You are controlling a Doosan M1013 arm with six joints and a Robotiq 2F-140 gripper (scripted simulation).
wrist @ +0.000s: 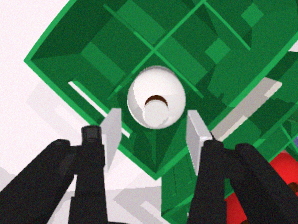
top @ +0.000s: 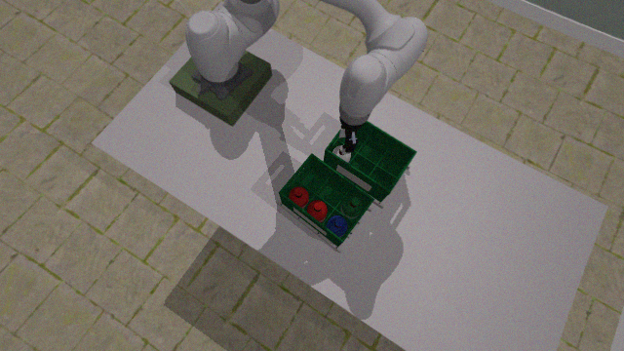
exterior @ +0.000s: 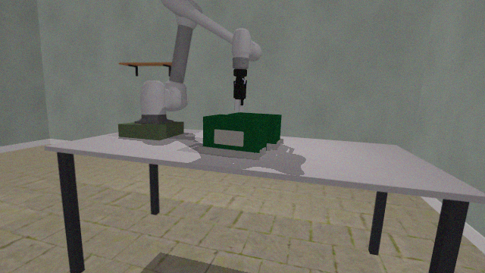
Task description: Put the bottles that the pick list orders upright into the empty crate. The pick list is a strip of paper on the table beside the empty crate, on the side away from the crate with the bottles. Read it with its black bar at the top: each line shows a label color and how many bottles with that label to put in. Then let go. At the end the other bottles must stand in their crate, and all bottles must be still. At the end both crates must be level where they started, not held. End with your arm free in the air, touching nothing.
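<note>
The blue bottle lies 22 cm to the right of my hand, 16 cm ahead of it and 14 cm below it. From my hand the other things lie so: green-capped bottle: 16 cm ahead, 14 cm below, 13 cm to the right; then pick list: 22 cm below, 21 cm to the left, 10 cm ahead; then white-capped bottle: 14 cm below.
</note>
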